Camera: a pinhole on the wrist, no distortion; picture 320 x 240 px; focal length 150.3 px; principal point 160.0 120.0 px. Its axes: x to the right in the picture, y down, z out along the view. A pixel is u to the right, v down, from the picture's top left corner.
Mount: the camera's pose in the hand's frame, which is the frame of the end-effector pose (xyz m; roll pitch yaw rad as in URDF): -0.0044 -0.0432 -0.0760 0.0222 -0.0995 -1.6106
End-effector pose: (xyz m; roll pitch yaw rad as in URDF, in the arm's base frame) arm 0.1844 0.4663 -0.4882 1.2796 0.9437 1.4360
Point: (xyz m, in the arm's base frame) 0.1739 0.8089 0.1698
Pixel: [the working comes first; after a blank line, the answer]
In the camera's frame: -0.6535 -0.3510 0.2855

outside the picture
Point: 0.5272 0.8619 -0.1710
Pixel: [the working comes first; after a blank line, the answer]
In the camera's frame: -0.4262 -0.0022 0.5510

43.7 119.4
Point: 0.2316 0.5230 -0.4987
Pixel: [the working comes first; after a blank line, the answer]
In the camera's frame: -0.0636 0.0495 0.1322

87.7 176.3
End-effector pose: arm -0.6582 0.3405 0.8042 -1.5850 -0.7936 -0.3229
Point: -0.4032 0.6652 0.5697
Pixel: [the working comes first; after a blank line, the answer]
In the camera's frame: -0.2502 -0.0663 0.4974

84.4 100.0
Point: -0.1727 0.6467 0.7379
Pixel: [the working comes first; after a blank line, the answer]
In the camera's frame: -0.2966 0.2104 0.5524

79.3 177.2
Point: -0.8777 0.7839 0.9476
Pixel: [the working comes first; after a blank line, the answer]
In the camera's frame: 0.3566 -0.1169 0.3910

297.1 75.1
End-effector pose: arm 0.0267 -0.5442 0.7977 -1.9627 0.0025 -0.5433
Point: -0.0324 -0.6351 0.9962
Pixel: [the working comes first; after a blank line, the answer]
In the camera's frame: 0.0883 0.0018 -0.1093

behind the camera
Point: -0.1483 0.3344 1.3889
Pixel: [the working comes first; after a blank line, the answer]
In the camera's frame: 0.8199 -0.5619 0.3952

outside the picture
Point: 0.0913 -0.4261 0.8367
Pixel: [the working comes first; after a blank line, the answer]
In the camera's frame: 0.0624 0.0043 0.1800

212.1 123.6
